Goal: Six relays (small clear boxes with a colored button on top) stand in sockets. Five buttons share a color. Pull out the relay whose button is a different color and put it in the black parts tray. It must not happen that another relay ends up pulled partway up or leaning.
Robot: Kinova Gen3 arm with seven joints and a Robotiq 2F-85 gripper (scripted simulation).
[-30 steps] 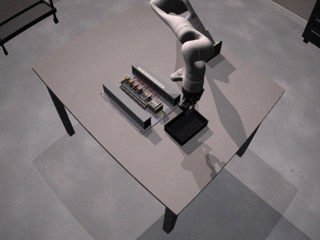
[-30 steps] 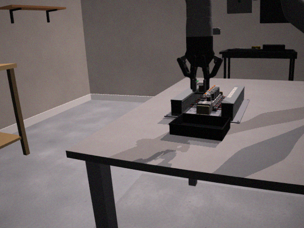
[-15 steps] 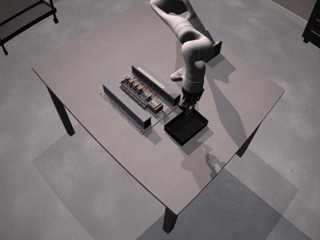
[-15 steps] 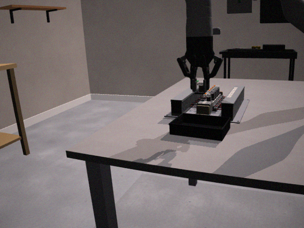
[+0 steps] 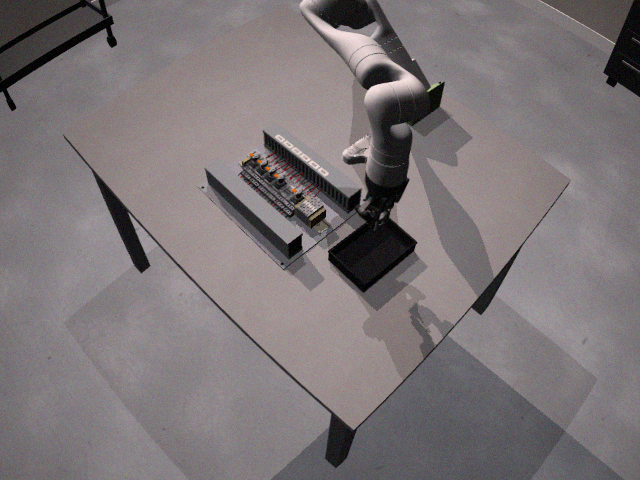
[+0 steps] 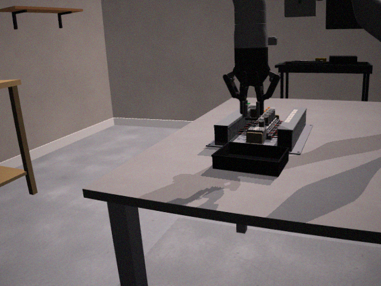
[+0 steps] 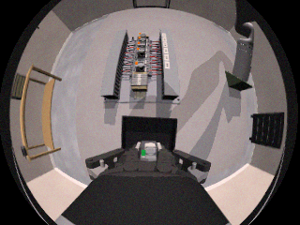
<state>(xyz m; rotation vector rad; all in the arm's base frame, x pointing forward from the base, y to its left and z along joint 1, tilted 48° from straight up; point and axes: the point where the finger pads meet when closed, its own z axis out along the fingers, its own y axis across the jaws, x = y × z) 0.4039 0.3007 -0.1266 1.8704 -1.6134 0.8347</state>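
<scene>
Right now my hand is 120 mm above the black parts tray.
</scene>
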